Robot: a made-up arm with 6 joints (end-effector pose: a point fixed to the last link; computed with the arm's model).
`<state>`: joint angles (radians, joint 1 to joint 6).
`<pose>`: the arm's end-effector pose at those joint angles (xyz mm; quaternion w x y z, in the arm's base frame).
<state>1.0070 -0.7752 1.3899 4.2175 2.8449 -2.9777</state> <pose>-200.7 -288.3 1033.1 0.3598 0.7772 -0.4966 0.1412</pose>
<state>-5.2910 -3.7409 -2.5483 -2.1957 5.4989 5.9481</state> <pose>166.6 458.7 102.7 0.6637 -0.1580 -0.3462 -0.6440</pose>
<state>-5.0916 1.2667 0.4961 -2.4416 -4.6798 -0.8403</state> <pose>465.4 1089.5 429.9 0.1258 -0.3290 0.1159 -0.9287</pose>
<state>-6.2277 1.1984 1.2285 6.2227 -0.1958 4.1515</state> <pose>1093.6 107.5 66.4 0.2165 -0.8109 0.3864 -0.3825</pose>
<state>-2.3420 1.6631 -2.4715 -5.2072 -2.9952 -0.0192</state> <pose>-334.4 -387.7 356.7 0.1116 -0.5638 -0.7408 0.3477</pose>
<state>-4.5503 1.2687 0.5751 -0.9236 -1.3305 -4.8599</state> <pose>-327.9 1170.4 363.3 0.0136 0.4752 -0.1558 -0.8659</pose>
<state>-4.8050 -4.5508 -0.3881 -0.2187 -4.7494 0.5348</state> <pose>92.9 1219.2 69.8 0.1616 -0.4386 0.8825 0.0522</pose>
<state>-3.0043 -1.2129 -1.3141 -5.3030 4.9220 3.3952</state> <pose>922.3 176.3 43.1 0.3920 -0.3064 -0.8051 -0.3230</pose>
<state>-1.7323 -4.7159 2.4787 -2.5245 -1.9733 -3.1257</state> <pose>42.5 -403.0 19.9 0.5005 -0.2638 0.1200 -0.8158</pose>
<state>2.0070 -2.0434 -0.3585 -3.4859 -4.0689 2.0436</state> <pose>299.6 -823.6 -488.1 0.5202 -0.7295 -0.0027 0.4440</pose>
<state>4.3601 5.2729 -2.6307 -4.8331 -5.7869 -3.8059</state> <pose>227.5 329.6 117.7 0.0855 -0.2621 0.9116 -0.3049</pose>
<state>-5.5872 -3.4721 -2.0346 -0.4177 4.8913 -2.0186</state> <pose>328.4 393.4 -112.9 0.6762 0.2507 -0.2419 -0.6491</pose>
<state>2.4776 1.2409 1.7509 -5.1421 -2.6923 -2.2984</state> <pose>-625.8 490.0 107.3 0.8750 -0.2021 0.0175 -0.4395</pose>
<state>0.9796 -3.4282 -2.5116 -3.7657 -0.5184 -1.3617</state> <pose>238.2 376.2 -28.7 0.4645 0.1796 0.3557 0.7909</pose>
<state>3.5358 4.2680 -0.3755 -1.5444 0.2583 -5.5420</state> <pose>997.5 397.8 -539.0 0.0428 -0.7345 -0.5582 -0.3835</pose>
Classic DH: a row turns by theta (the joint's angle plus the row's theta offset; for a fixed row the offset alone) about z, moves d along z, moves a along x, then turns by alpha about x. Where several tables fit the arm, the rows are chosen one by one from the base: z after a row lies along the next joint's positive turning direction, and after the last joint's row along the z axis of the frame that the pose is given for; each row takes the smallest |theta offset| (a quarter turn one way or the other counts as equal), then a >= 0, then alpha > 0; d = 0 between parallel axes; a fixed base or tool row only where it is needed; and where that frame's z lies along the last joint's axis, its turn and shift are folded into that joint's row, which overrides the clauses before.
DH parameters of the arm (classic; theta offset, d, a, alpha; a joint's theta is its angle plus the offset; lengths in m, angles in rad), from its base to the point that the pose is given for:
joint 1: 0 0.2001 0 -1.5708
joint 2: -1.5708 0 0.7635 0
joint 3: 1.5708 0.0453 0 1.5708
joint 4: 0 0.4511 0 -1.5708
joint 5: 0 0 0 1.5708
joint 6: 0 0.1154 0 0

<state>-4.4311 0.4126 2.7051 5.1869 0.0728 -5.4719</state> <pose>-124.0 292.9 333.4 0.0195 -0.8758 0.4815 -0.0262</pose>
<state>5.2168 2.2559 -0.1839 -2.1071 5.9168 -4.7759</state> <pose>588.5 -898.7 -570.0 0.3829 0.1289 0.8877 -0.2210</pose>
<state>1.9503 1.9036 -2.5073 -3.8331 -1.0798 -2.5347</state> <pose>-166.7 470.9 411.3 0.4796 0.0598 0.3310 0.8105</pose>
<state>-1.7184 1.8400 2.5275 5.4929 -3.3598 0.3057</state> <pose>-33.3 -411.1 -100.8 0.8024 0.5127 0.0205 -0.3048</pose>
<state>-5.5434 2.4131 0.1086 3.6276 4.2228 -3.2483</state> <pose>429.0 517.3 -744.9 0.6813 0.2495 -0.6878 -0.0233</pose>
